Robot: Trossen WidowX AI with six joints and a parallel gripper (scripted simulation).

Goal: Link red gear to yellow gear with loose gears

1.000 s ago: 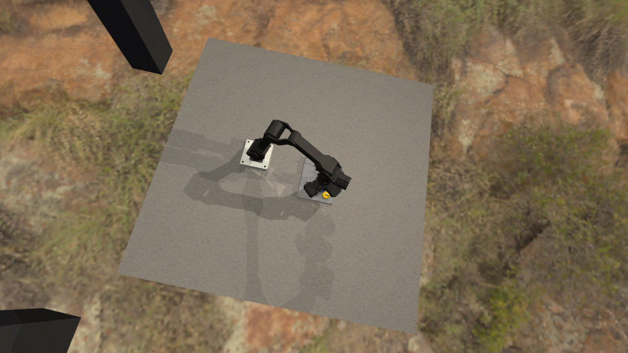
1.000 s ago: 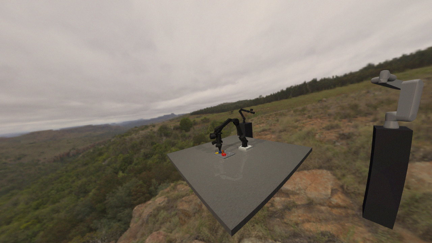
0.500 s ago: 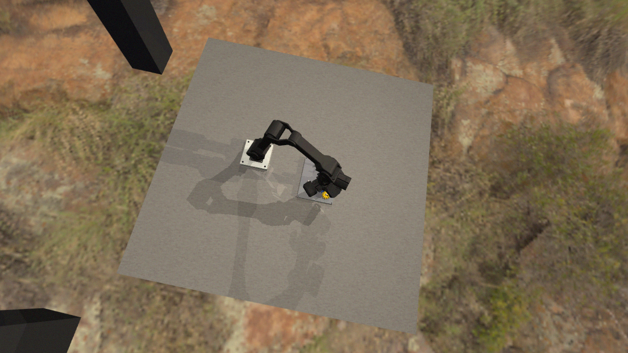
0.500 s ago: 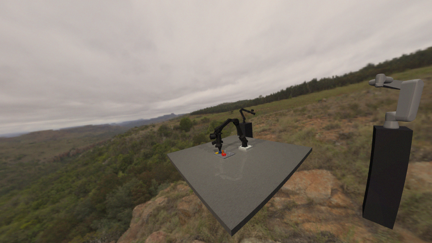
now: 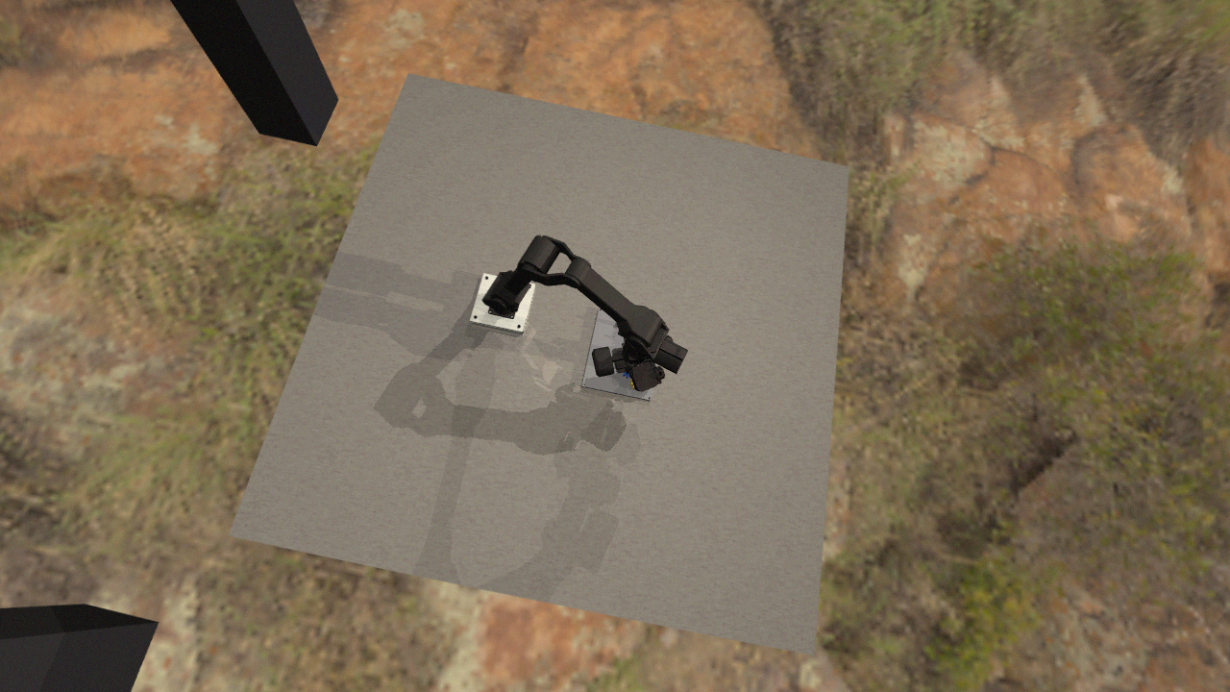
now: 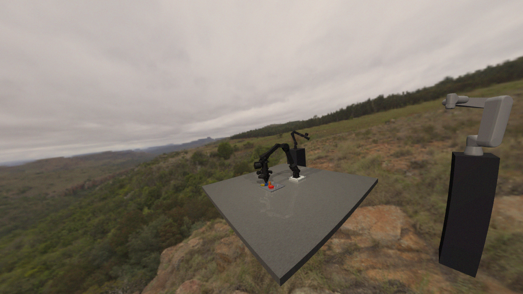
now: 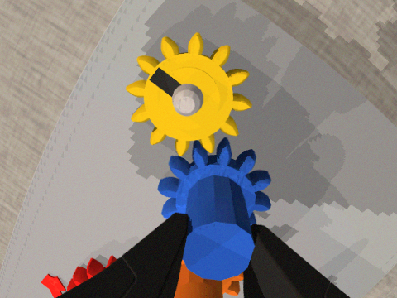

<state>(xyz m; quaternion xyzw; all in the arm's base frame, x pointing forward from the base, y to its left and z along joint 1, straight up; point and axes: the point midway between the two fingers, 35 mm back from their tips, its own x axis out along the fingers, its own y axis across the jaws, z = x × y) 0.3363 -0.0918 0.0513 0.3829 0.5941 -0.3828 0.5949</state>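
The blue gear lies 1 cm below my gripper tip. The rest, counted from my gripper tip: grey board 4 cm to the left, 3 cm below, 2 cm behind; yellow gear 3 cm ahead, 2 cm to the right, 2 cm below; orange gear 3 cm to the left, 2 cm behind, 1 cm below.
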